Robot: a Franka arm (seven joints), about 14 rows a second.
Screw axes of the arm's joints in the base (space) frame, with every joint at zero. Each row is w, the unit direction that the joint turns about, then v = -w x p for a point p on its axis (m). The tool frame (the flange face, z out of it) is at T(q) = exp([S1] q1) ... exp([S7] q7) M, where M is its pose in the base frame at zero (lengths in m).
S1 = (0, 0, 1, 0, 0, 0)
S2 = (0, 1, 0, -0.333, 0, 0)
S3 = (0, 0, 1, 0, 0, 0)
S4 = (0, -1, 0, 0.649, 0, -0.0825)
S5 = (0, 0, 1, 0, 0, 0)
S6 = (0, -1, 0, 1.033, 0, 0)
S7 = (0, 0, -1, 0, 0.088, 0)
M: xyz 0.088 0 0.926 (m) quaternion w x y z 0 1 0 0
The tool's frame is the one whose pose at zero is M.
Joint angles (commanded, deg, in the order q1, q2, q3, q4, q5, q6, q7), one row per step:
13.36, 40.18, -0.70, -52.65, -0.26, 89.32, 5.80
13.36, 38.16, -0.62, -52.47, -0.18, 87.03, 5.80
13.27, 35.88, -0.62, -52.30, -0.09, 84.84, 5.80
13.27, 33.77, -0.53, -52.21, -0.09, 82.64, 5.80
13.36, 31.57, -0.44, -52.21, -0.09, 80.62, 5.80
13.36, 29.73, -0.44, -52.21, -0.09, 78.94, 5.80
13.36, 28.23, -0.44, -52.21, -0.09, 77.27, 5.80
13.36, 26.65, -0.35, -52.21, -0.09, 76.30, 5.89
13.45, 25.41, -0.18, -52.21, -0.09, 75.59, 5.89
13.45, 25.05, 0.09, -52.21, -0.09, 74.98, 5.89
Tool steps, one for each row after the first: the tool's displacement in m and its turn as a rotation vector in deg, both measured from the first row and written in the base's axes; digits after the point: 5 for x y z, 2 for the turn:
-0.00962, -0.00144, 0.02399, 0.12, 0.12, 0.04
-0.02036, -0.00494, 0.05093, 0.29, -0.11, -0.07
-0.03194, -0.00690, 0.07463, 0.36, -0.09, -0.01
-0.04464, -0.00802, 0.09850, 0.46, -0.25, 0.14
-0.05557, -0.01061, 0.11808, 0.51, -0.41, 0.13
-0.06549, -0.01295, 0.13334, 0.48, -0.24, 0.12
-0.07503, -0.01447, 0.15026, 0.66, -0.82, 0.11
-0.08315, -0.01395, 0.16341, 0.86, -1.32, 0.35
-0.08665, -0.01256, 0.16660, 0.92, -1.05, 0.59

